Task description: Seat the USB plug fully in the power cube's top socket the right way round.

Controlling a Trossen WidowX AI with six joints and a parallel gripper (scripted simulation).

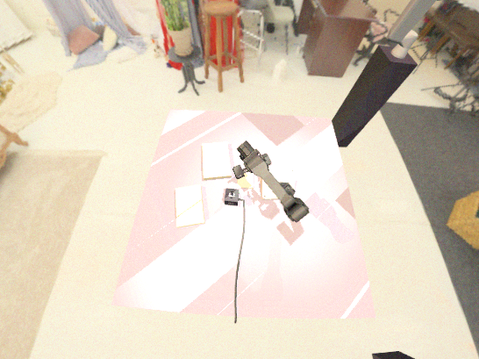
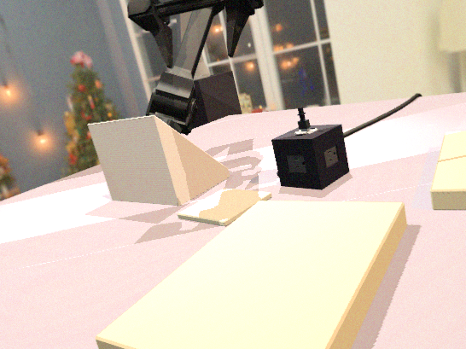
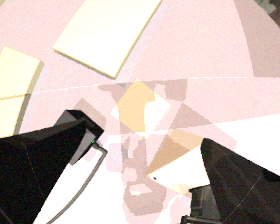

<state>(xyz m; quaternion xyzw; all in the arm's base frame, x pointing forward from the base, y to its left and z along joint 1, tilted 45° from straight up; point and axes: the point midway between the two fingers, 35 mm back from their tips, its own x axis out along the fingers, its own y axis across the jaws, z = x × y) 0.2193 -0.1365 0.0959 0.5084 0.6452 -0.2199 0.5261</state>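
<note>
Right now my gripper tip is 120 mm above the USB plug, 100 mm to the right of it and 90 mm short of it. From my gripper tip the other things lie so: socket 140 mm below, 100 mm to the left, 90 mm ahead; thin white pad 210 mm below, 30 mm to the right, 10 mm ahead.
</note>
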